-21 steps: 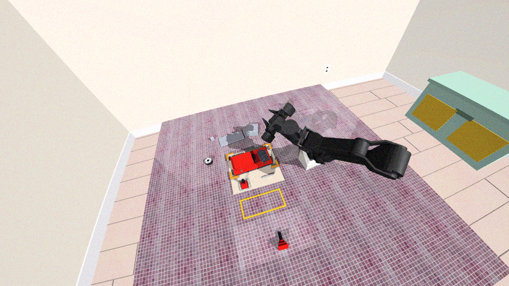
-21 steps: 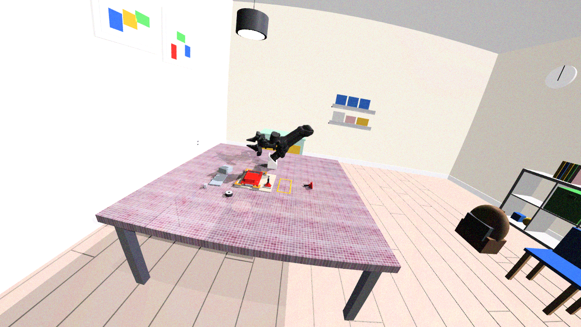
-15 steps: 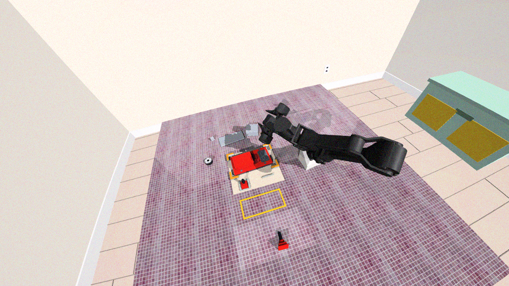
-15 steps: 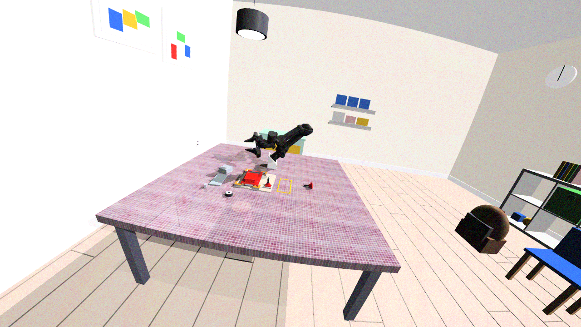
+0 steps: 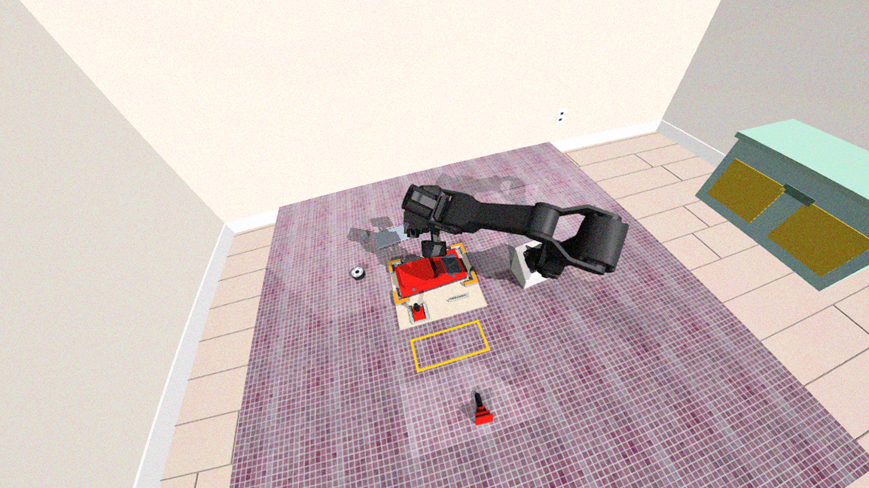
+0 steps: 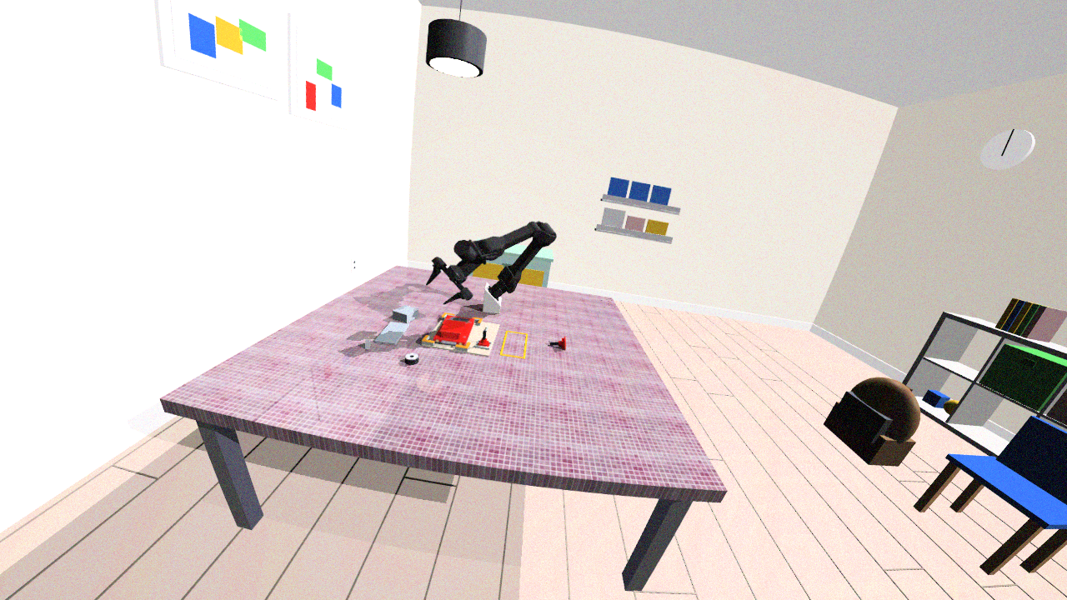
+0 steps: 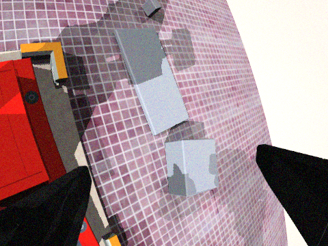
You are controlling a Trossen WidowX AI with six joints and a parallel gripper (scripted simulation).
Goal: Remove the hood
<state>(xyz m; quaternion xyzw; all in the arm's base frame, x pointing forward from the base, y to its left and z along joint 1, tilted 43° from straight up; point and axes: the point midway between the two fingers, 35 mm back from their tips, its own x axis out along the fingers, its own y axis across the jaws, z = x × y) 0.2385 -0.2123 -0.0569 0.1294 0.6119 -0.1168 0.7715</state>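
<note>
Now: gripper tip 100 mm above the red hood, 80 mm to the right of it and 60 mm short of it. From my gripper tip the other things lie so: wheel: 230 mm ahead, 130 mm below, 30 mm to the right.
</note>
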